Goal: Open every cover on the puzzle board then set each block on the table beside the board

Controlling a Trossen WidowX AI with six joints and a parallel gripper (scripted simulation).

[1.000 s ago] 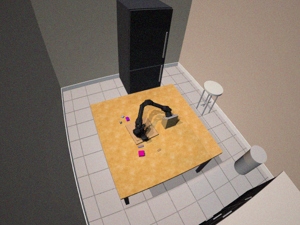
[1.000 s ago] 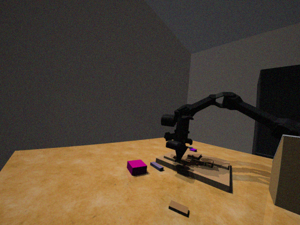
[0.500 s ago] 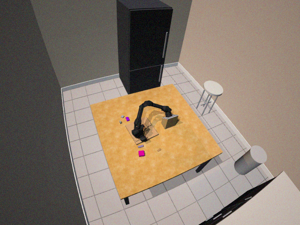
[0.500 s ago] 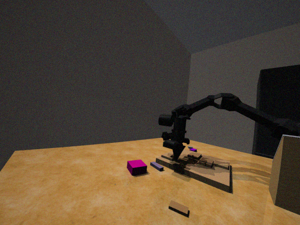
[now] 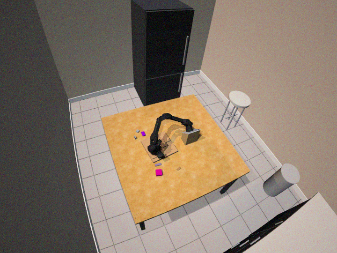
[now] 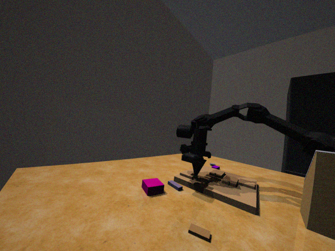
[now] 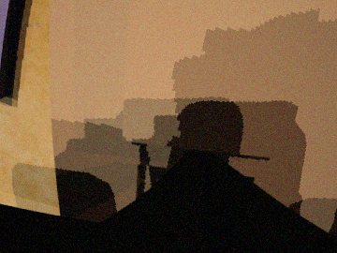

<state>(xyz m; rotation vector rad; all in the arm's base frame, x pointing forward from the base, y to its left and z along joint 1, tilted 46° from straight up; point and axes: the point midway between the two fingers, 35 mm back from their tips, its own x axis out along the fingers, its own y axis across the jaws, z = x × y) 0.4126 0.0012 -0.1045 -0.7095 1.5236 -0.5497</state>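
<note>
Now: the lavender block 100 mm to the left of my gripper tip, 30 mm below it and 30 mm ahead of it. Round my gripper tip: purple block 310 mm to the right, 30 mm below, 30 mm ahead; then magenta block 190 mm to the left, 60 mm ahead, 20 mm below.
</note>
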